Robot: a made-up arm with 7 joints.
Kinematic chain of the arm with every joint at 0, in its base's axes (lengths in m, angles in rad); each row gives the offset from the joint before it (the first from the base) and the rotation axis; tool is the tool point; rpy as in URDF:
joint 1: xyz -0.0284 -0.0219 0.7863 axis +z
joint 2: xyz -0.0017 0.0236 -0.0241 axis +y
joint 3: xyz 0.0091 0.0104 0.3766 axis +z
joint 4: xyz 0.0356 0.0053 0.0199 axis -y
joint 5: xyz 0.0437 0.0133 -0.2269 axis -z
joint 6: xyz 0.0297 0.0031 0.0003 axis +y
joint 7: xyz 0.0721 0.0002 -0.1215 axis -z
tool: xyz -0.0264 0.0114 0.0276 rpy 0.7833 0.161 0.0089
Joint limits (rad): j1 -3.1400..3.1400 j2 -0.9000..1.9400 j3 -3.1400..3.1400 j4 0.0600..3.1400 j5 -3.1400..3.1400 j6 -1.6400..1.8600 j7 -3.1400..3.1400
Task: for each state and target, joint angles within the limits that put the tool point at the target. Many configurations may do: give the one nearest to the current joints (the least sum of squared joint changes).
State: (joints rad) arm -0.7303 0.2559 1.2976 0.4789 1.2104 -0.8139 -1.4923
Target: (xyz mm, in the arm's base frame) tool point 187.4 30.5 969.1
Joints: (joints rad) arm -0.6240 -0.1042 1.3376 0.3327 1.3167 -0.9105 -1.5003
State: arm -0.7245 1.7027 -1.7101 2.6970 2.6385 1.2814 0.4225
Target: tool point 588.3 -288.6 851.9
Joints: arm -0.5108 1.3741 -1.6888 2.9831 2.6836 1.7193 0.3310
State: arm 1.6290 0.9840 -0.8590 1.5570 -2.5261 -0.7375 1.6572
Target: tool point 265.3 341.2 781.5
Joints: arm 1.3111 0.9378 -1.0323 1.7871 -2.5381 -0.5726 1.6296
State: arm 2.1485 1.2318 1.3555 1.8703 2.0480 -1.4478 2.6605
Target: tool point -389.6 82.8 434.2
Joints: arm 2.3820 1.9235 1.2073 1.8515 1.9965 -1.2408 2.6481
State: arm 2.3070 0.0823 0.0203 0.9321 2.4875 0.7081 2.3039
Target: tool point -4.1 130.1 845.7
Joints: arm 1.9455 -0.0836 -0.4195 0.4243 2.4557 0.3651 2.3081
